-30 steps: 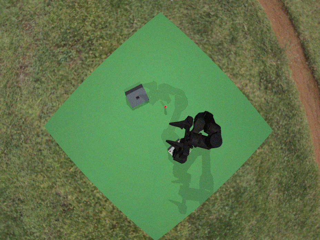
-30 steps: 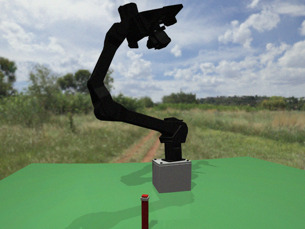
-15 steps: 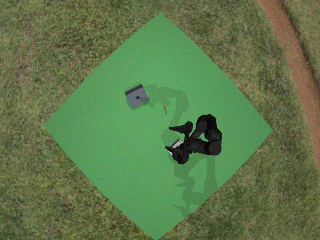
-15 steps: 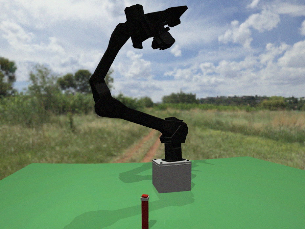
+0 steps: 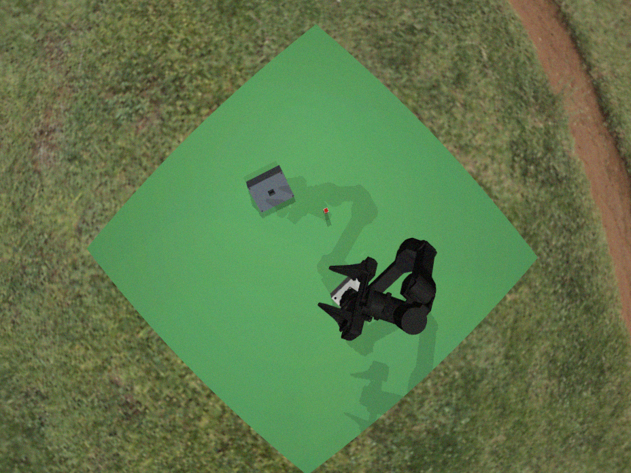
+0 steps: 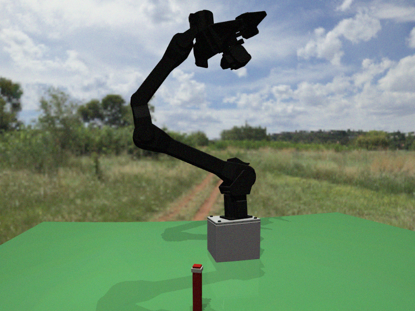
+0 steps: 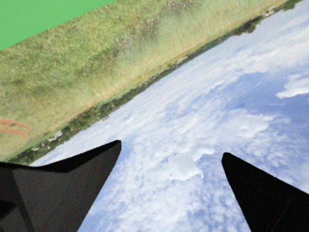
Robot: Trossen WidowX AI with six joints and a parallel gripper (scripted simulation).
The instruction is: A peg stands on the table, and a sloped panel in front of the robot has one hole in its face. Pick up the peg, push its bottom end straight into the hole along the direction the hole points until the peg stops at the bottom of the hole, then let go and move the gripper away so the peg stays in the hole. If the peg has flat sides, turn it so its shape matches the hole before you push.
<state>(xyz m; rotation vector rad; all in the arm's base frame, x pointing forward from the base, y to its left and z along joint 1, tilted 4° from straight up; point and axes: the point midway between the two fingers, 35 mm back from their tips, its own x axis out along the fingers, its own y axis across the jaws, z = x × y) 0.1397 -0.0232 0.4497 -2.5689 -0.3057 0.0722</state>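
The red square peg lies 500 mm below my gripper tip, 170 mm to the right of it and 100 mm ahead of it. The rest, counted from my gripper tip: panel: 510 mm below, 300 mm ahead, 120 mm to the right.
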